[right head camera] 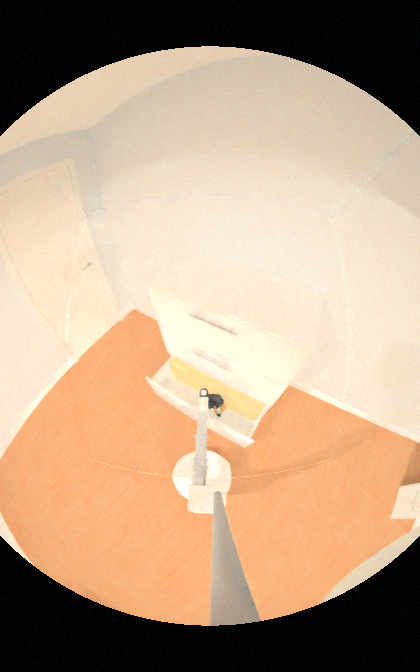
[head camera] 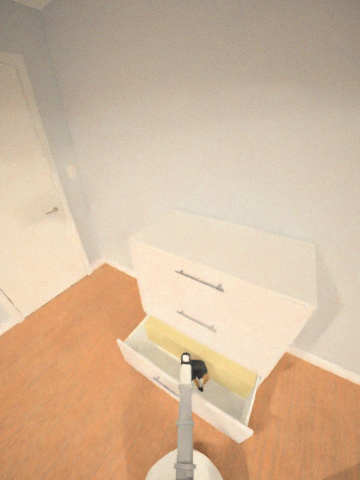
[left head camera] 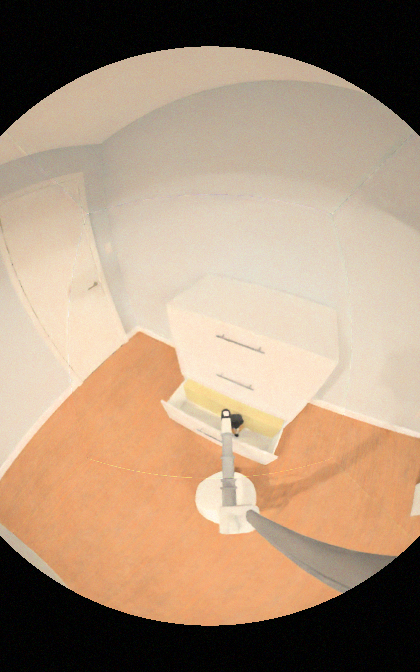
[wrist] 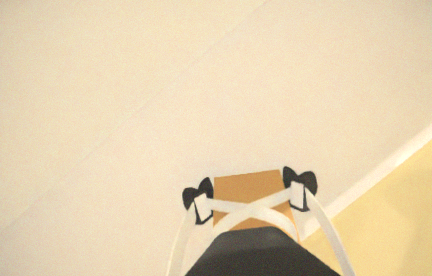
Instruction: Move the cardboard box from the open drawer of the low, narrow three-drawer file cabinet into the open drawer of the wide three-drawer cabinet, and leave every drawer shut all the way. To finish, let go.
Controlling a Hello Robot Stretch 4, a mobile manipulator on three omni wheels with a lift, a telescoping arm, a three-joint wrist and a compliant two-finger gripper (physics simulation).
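Places are measured from the robot's base along level axes (x ahead, y right, z down), in millimetres.
Where they show: gripper, fingertip midpoint: (head camera: 197, 383) (wrist: 247, 186).
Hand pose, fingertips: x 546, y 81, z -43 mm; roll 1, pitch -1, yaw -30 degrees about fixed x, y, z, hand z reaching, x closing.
Observation:
After its pixels a point has its place.
The wide white three-drawer cabinet (head camera: 225, 250) @(y 189, x 818, z -1001 mm) (left head camera: 260, 305) (right head camera: 260, 345) stands against the wall. Its bottom drawer (head camera: 135, 362) @(y -350, x 617, z -178 mm) (left head camera: 175, 417) (right head camera: 235, 437) is open and its two upper drawers look shut. My gripper (head camera: 202, 384) @(y 81, x 546, z -43 mm) (left head camera: 238, 432) (right head camera: 220, 412) (wrist: 247, 186) @(y 81, x 546, z -43 mm) is inside the open drawer's outline, low down, shut on the orange-brown cardboard box (head camera: 205, 378) @(y 132, x 552, z -127 mm) (left head camera: 241, 428) (right head camera: 223, 407) (wrist: 245, 186) @(y 76, x 541, z -75 mm). The box sits between both fingertips over the pale drawer bottom; whether it touches the bottom I cannot tell. The file cabinet cannot be made out for certain.
My arm (head camera: 185, 425) @(y 0, x 253, z -460 mm) (left head camera: 228, 455) (right head camera: 201, 440) reaches over the drawer's front panel. My round white base stands close in front of it. A door (head camera: 30, 200) @(y -1374, x 1466, z -1044 mm) is at the left. A cut-off white object (left head camera: 416, 500) (right head camera: 404, 501) stands at the far right.

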